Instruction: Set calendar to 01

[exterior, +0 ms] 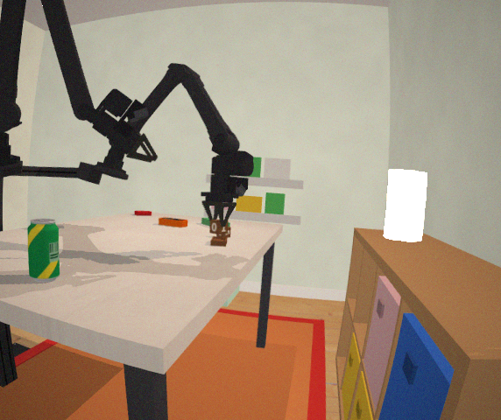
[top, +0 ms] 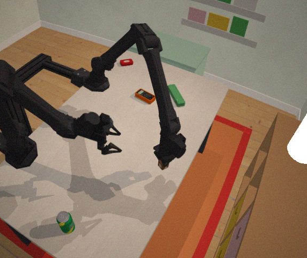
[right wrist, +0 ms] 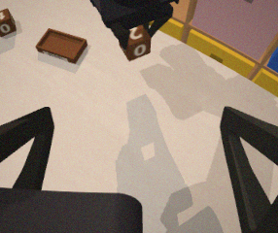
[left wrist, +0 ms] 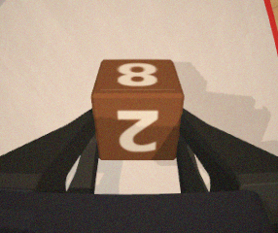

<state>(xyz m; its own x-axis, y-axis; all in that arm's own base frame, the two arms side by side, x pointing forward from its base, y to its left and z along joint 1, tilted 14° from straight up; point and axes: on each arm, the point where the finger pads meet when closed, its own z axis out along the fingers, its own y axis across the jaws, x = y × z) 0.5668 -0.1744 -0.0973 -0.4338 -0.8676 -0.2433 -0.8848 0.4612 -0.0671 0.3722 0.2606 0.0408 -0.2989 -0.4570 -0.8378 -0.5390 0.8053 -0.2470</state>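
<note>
Right now the brown tray is 40 mm behind my left hand, 160 mm to the left of it and 80 mm below it. Round my left hand: red item: 690 mm behind, 760 mm to the left, 70 mm below; then brown number cube: 10 mm below; then orange multimeter: 360 mm behind, 470 mm to the left, 70 mm below.
</note>
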